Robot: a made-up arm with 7 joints. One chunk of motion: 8 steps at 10 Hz.
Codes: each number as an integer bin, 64 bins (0 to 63) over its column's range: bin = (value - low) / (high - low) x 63, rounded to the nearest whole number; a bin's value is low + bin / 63 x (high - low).
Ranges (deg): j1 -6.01..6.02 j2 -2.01..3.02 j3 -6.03..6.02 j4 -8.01..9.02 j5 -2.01..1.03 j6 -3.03..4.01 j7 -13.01..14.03
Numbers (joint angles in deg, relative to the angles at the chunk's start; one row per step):
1: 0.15 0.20 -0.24 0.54 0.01 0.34 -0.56
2: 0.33 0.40 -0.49 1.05 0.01 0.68 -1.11
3: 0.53 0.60 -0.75 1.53 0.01 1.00 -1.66
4: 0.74 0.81 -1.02 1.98 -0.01 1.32 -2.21
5: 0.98 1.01 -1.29 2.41 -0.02 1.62 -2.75
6: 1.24 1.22 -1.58 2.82 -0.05 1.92 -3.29
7: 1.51 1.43 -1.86 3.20 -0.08 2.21 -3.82
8: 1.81 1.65 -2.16 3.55 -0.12 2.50 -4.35
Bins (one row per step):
1: 32 28 30 32 42 30 29
2: 33 30 29 34 42 33 28
3: 34 33 28 35 42 36 26
4: 35 35 26 37 41 39 25
5: 37 38 25 39 41 42 24
6: 38 40 23 40 41 44 23
7: 39 43 22 41 40 47 21
8: 41 46 20 43 39 49 20

